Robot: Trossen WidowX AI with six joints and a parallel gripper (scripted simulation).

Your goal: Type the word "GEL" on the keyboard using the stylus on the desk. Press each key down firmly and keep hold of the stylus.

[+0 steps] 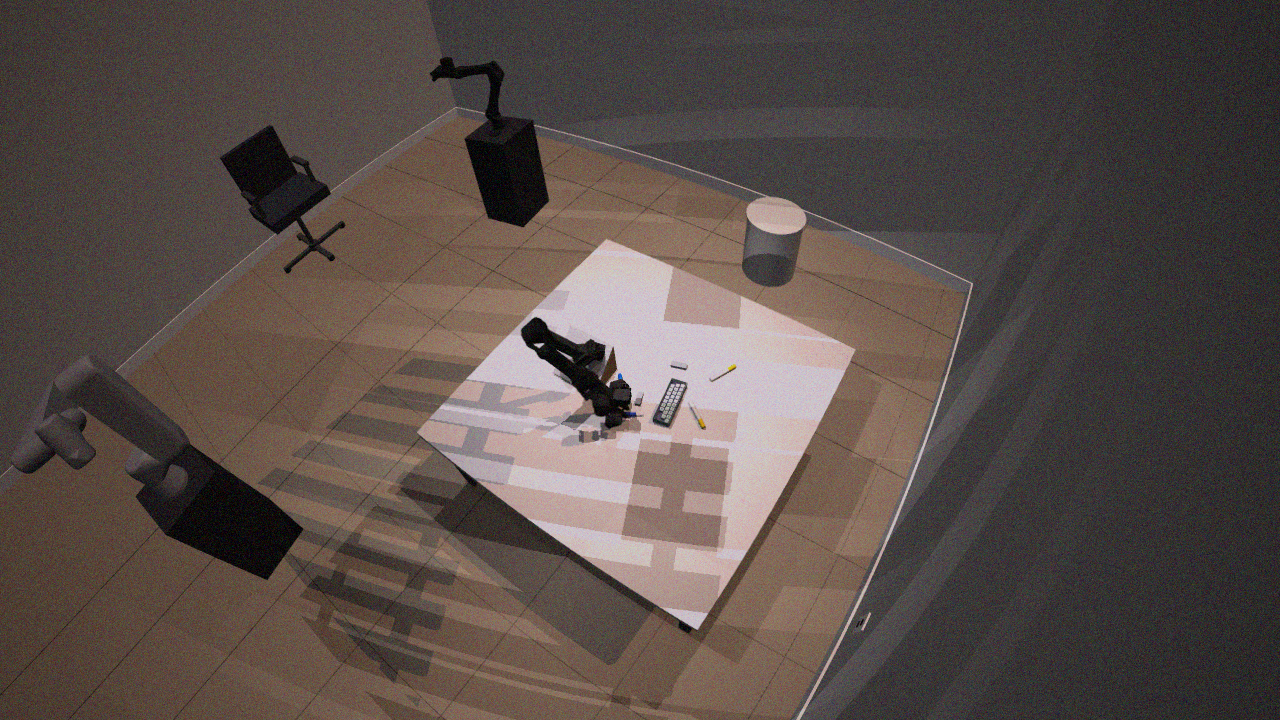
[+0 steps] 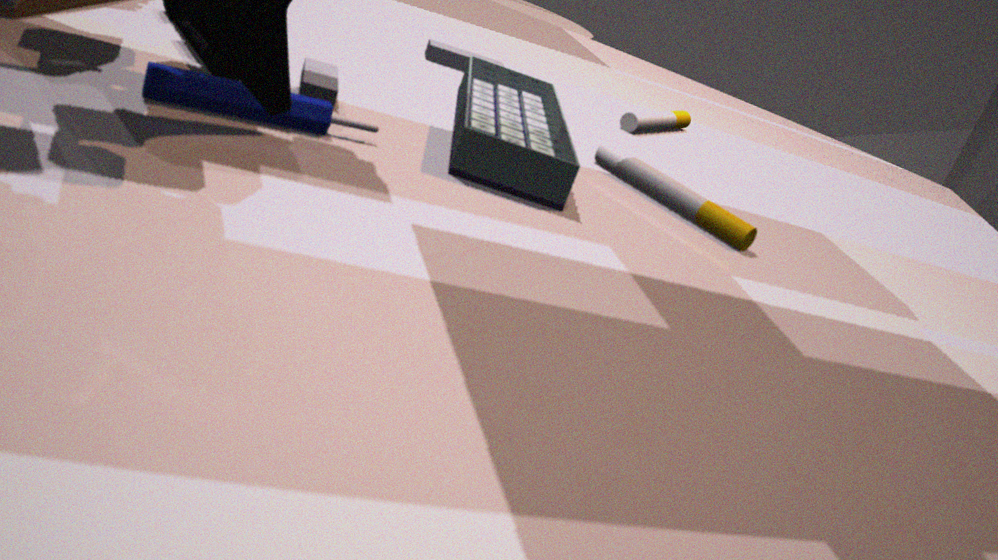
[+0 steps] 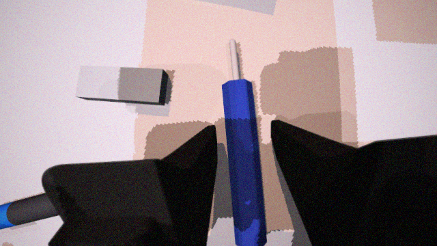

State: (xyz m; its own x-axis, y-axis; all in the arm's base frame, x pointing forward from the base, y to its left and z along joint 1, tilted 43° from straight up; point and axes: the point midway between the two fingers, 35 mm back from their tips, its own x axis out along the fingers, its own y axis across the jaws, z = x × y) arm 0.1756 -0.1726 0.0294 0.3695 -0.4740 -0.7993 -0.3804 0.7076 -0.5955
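Now: the G key 120 mm ahead of my gripper tip and 120 mm to the left of it. Round my gripper tip: L key 140 mm ahead, 120 mm to the left; then stylus tip 40 mm ahead, 20 mm to the left; then blue stylus 10 mm ahead, 10 mm to the left.
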